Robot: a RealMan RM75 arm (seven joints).
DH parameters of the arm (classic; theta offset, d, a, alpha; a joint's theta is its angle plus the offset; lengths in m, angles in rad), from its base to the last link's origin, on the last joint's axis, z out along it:
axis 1: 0 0.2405 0 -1.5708
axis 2: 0 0 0 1.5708
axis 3: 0 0.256 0 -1.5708
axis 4: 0 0 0 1.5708
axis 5: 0 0.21 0 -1.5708
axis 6: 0 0 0 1.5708
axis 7: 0 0.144 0 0
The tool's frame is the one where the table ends.
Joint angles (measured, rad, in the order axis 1, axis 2, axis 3, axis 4, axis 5, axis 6, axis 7), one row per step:
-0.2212 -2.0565 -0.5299 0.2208 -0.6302 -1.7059 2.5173
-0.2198 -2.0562 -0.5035 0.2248 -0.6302 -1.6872 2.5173
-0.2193 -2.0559 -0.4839 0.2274 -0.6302 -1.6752 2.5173
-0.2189 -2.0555 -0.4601 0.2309 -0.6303 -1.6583 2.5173
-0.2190 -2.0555 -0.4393 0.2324 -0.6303 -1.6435 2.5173
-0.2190 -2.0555 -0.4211 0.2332 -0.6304 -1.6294 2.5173
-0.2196 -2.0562 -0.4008 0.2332 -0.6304 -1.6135 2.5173
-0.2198 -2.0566 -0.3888 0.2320 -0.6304 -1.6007 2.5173
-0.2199 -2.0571 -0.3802 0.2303 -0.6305 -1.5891 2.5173
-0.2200 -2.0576 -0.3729 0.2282 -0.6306 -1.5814 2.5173
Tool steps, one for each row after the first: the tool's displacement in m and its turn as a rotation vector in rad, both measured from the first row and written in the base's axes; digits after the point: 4 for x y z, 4 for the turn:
-0.0023 -0.0010 -0.0028 -0.0267 0.0179 0.0068
-0.0036 -0.0016 -0.0047 -0.0459 0.0303 0.0094
-0.0056 -0.0023 -0.0071 -0.0695 0.0470 0.0144
-0.0070 -0.0027 -0.0095 -0.0900 0.0603 0.0175
-0.0082 -0.0030 -0.0116 -0.1079 0.0722 0.0209
-0.0093 -0.0032 -0.0145 -0.1281 0.0844 0.0237
-0.0102 -0.0033 -0.0164 -0.1406 0.0924 0.0278
-0.0110 -0.0032 -0.0181 -0.1499 0.0984 0.0325
-0.0112 -0.0033 -0.0196 -0.1574 0.1019 0.0343

